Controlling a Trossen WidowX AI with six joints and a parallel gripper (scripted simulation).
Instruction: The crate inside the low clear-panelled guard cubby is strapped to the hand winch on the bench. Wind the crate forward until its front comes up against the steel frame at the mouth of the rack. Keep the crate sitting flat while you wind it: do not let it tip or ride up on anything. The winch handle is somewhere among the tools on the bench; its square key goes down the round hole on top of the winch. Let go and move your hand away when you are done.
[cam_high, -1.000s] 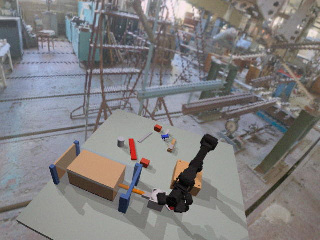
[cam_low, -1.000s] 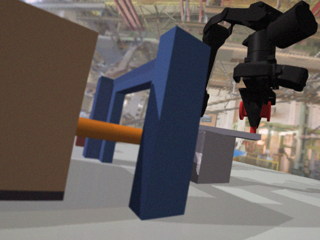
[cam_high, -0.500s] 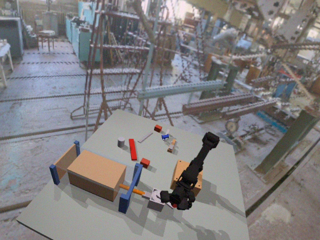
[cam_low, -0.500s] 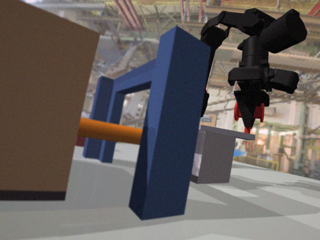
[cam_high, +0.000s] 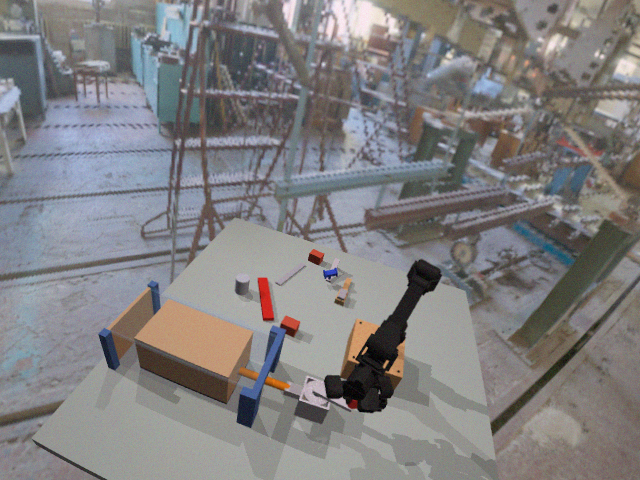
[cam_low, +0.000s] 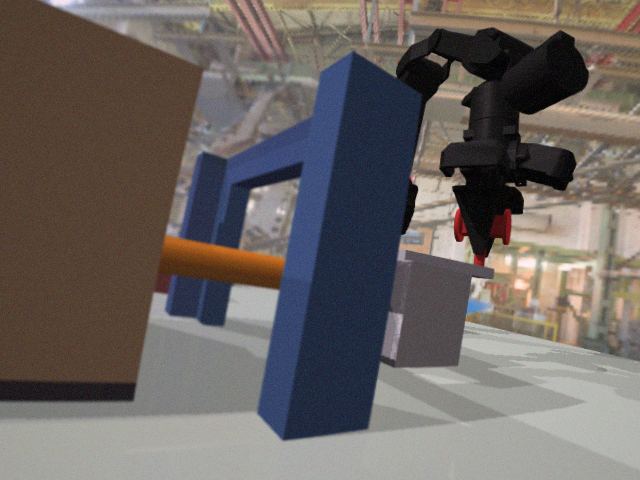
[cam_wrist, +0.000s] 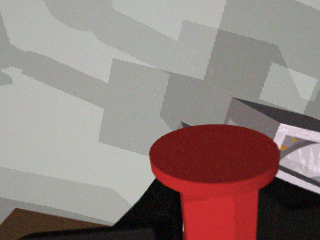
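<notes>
The winch handle with red knob lies 4 cm ahead of my gripper tip, 1 cm to the right of it and 1 cm below it. The rest, counted from my gripper tip: grey winch: 8 cm ahead, 2 cm to the right, 8 cm below; then blue steel frame: 26 cm ahead, 1 cm below; then red bar: 42 cm ahead, 38 cm to the right, 11 cm below.
</notes>
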